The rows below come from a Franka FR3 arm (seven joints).
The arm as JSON. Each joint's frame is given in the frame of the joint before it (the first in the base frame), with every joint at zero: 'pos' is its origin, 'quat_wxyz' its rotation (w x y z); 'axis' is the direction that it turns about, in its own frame. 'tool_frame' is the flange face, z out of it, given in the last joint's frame.
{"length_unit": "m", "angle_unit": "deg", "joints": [
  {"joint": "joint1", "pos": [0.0, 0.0, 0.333], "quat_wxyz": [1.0, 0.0, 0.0, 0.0], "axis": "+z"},
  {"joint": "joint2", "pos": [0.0, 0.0, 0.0], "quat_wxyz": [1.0, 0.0, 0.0, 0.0], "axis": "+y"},
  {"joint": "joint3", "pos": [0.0, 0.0, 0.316], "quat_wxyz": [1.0, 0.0, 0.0, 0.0], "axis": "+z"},
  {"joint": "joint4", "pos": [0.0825, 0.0, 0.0], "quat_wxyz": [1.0, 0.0, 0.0, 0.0], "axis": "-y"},
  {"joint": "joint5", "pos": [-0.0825, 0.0, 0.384], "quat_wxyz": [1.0, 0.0, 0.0, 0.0], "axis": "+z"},
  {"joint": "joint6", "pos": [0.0, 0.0, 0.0], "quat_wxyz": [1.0, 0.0, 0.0, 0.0], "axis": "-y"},
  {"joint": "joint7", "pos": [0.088, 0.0, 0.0], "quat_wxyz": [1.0, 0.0, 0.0, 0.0], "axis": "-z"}
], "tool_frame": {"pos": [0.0, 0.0, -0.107], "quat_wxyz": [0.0, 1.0, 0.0, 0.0]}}
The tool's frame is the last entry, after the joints.
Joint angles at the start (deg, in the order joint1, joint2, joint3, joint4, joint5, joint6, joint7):
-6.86, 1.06, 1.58, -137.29, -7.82, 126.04, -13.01
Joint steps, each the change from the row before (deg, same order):
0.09, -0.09, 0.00, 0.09, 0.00, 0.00, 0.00
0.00, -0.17, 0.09, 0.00, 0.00, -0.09, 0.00
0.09, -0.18, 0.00, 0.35, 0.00, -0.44, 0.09
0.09, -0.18, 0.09, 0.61, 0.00, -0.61, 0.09
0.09, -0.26, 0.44, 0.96, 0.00, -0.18, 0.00
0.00, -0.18, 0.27, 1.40, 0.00, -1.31, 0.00
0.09, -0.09, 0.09, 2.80, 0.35, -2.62, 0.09
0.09, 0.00, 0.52, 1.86, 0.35, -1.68, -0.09
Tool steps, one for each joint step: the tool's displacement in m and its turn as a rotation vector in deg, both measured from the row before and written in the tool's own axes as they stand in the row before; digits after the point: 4 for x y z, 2 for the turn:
0.0005, -0.0004, -0.0015, -0.08, 0.17, -0.07
-0.0001, -0.0006, -0.0013, -0.05, 0.08, -0.07
0.0007, 0.0000, -0.0036, -0.09, 0.08, 0.06
0.0016, -0.0002, -0.0054, -0.14, 0.16, 0.00
0.0045, -0.0020, -0.0099, -0.44, 1.01, -0.38
0.0036, 0.0004, -0.0107, -0.24, 0.23, -0.08
0.0062, 0.0031, -0.0191, 0.00, 0.27, 0.43
0.0052, -0.0023, -0.0129, 0.02, 0.24, -0.31

